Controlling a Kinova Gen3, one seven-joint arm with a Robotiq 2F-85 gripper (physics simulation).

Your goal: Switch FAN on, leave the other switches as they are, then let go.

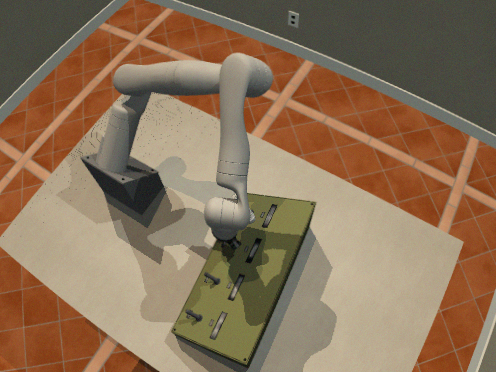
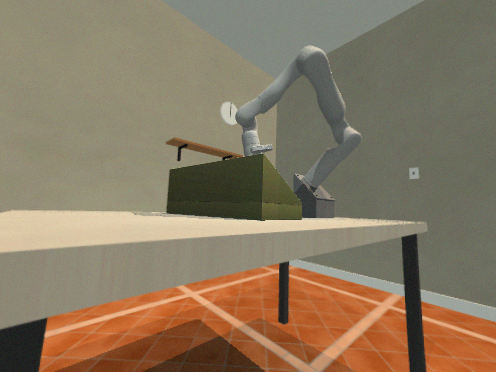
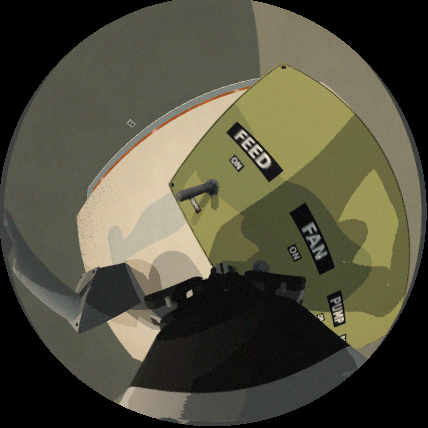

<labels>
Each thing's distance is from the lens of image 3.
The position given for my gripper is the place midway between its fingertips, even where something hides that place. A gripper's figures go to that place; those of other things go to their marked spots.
my gripper (image 3: 220, 269): 18 cm
olive switch panel (image 3: 299, 185): 14 cm
</labels>
